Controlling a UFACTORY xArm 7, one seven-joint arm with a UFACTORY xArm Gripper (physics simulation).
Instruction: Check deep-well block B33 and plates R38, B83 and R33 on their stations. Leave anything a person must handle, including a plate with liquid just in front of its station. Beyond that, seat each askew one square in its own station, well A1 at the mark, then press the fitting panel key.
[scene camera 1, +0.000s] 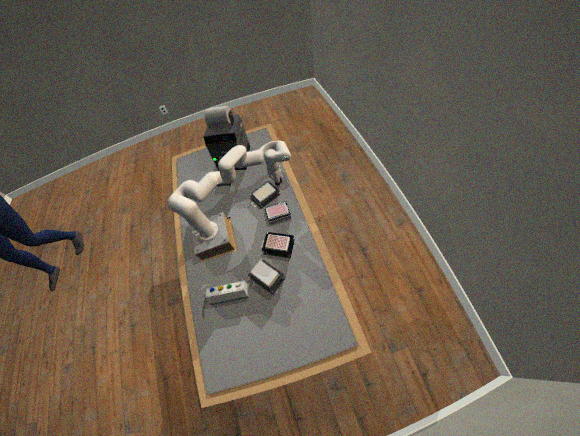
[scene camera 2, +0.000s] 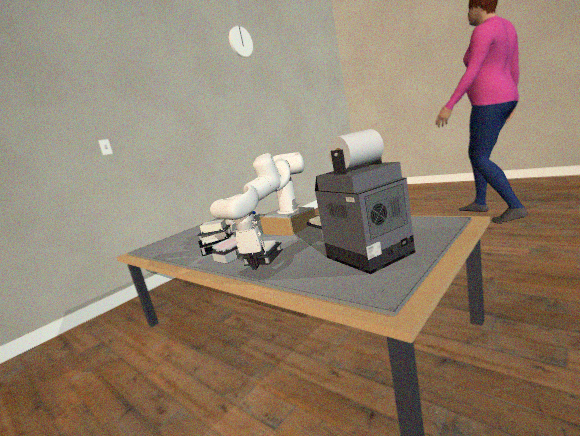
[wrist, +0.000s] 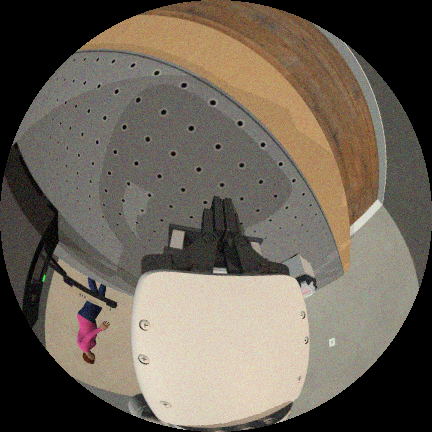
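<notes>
My gripper (scene camera 2: 255, 268), (wrist: 218, 208) shut, holding nothing. Button box (scene camera 1: 235, 291) visible.
</notes>
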